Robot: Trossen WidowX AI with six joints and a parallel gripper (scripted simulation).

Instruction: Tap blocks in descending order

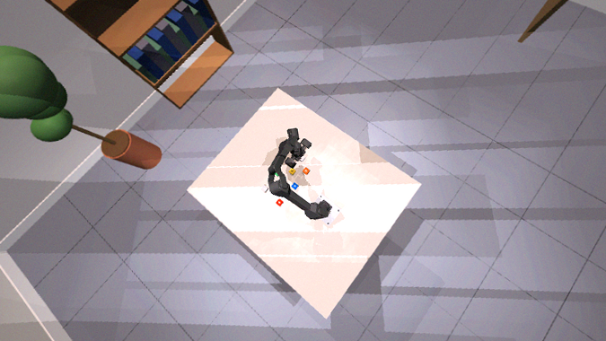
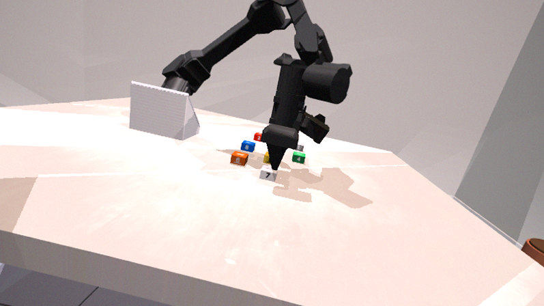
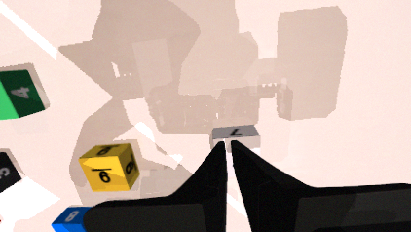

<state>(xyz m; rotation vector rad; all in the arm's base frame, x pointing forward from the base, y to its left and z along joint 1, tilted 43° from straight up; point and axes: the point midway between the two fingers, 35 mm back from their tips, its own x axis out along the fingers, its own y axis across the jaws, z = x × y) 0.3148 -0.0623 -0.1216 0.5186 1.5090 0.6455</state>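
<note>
The white 7 block is 10 mm to the right of my gripper tip, 10 mm below it and 10 mm behind it. The rest, counted from my gripper tip: orange block 90 mm behind, 40 mm to the left, 10 mm below; then yellow 9 block 90 mm to the left, 20 mm behind, 10 mm below; then green 4 block 160 mm to the left, 40 mm ahead, 10 mm below.
</note>
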